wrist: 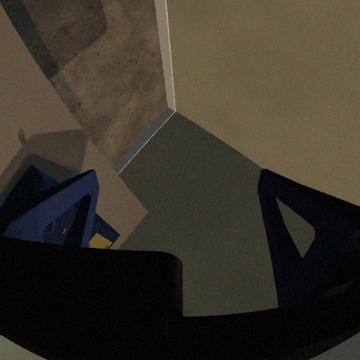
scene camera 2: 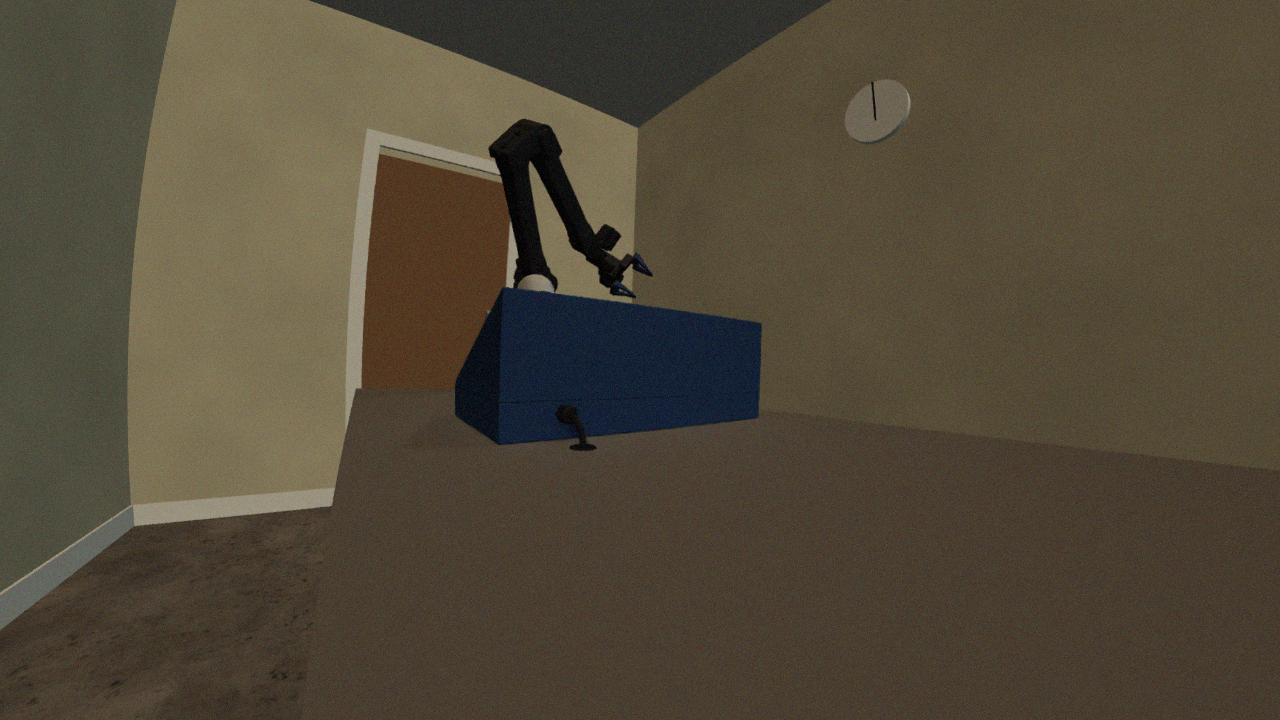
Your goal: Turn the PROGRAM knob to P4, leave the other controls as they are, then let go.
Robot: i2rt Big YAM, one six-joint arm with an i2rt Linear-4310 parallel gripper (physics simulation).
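Frame: origin at the arm's base, x ahead, y left, z up, level; centimetres.
Where they show: gripper, fingertip midpoint: [scene camera 2: 644, 286].
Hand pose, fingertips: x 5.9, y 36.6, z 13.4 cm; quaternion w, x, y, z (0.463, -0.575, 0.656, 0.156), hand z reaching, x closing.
After its pixels a point has its place.
A blue box-shaped console [scene camera 2: 626, 367] {x 64.3, y 6.2, z -10.8 cm} [wrist: 26, 186] stands on the table. In the scene view its tall plain back and one sloped side show, and its control face is turned away. In the wrist view parts of it show at the lower left, behind and through a finger, with small marks too small to read and a yellow label [wrist: 101, 241]. The PROGRAM knob and its setting cannot be made out. My gripper [scene camera 2: 641, 284] {x 5.9, y 36.6, z 13.4 cm} [wrist: 178, 178] is open and empty, with its fingers wide apart. In the scene view it appears above the console's top edge, apart from it.
A small black stalk on a round foot [scene camera 2: 582, 446] {x 71.7, y -2.3, z -20.0 cm} stands on the table [scene camera 2: 716, 555] {x 98.9, y -3.2, z -20.3 cm} by the console's back. The black arm rises beyond the console. A brown door [scene camera 2: 434, 277] and a round wall clock [scene camera 2: 881, 111] show farther off. The table edge borders the floor at left.
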